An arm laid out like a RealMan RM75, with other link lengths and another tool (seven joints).
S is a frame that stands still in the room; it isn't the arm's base.
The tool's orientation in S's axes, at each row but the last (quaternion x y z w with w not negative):
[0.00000, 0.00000, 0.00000, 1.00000]
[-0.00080, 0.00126, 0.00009, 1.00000]
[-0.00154, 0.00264, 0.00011, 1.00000]
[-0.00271, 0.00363, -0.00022, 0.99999]
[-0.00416, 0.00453, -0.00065, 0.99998]
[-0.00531, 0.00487, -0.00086, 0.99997]
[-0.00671, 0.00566, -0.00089, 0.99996]
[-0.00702, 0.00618, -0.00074, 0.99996]
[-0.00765, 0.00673, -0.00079, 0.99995]
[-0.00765, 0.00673, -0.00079, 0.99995]
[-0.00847, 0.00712, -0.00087, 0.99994]
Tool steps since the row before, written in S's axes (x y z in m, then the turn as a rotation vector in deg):
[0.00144, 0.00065, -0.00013, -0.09, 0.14, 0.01]
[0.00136, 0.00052, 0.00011, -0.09, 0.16, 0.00]
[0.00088, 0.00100, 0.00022, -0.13, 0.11, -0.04]
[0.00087, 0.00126, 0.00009, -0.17, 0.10, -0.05]
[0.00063, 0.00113, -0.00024, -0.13, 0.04, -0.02]
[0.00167, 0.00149, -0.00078, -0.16, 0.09, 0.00]
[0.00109, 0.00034, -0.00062, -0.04, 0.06, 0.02]
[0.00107, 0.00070, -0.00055, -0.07, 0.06, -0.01]
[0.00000, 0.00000, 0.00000, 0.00, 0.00, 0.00]
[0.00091, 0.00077, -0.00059, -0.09, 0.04, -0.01]
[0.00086, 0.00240, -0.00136, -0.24, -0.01, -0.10]
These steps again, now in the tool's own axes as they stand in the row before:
[0.00144, 0.00065, -0.00013, -0.09, 0.14, 0.01]
[0.00136, 0.00052, 0.00011, -0.09, 0.16, 0.00]
[0.00088, 0.00100, 0.00023, -0.13, 0.11, -0.04]
[0.00087, 0.00126, 0.00010, -0.17, 0.10, -0.05]
[0.00063, 0.00113, -0.00022, -0.13, 0.04, -0.02]
[0.00167, 0.00150, -0.00075, -0.16, 0.09, 0.00]
[0.00110, 0.00035, -0.00060, -0.04, 0.06, 0.02]
[0.00108, 0.00071, -0.00053, -0.07, 0.06, -0.01]
[0.00000, 0.00000, 0.00000, 0.00, 0.00, 0.00]
[0.00092, 0.00078, -0.00057, -0.09, 0.04, -0.01]
[0.00087, 0.00242, -0.00131, -0.24, -0.01, -0.10]

